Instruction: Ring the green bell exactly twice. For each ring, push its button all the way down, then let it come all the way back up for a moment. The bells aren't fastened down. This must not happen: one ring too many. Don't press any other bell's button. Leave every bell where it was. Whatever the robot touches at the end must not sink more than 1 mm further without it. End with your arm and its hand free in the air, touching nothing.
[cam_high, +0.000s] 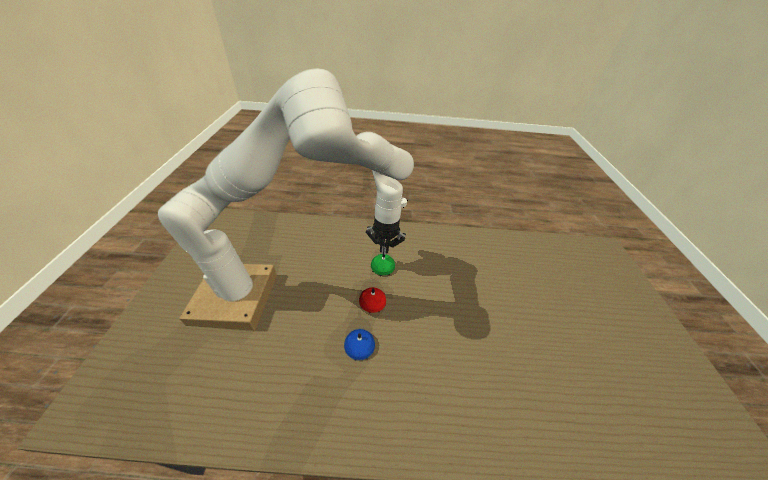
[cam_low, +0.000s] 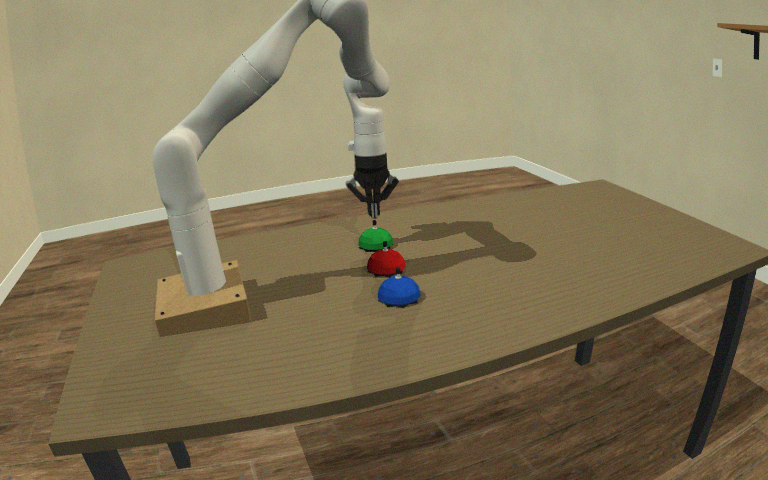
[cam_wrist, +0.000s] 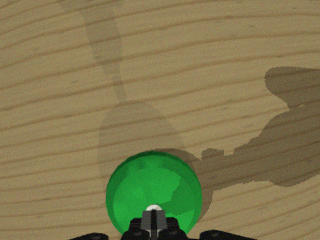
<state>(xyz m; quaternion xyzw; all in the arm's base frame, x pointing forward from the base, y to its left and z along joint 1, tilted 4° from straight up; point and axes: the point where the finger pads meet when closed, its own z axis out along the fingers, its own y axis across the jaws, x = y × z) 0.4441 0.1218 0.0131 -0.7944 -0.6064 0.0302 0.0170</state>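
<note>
My gripper is now 5 cm above the green bell. Also, from my hand: red bell (14 cm to the right, 5 cm below, 4 cm behind); blue bell (28 cm to the right, 8 cm behind, 5 cm below).
</note>
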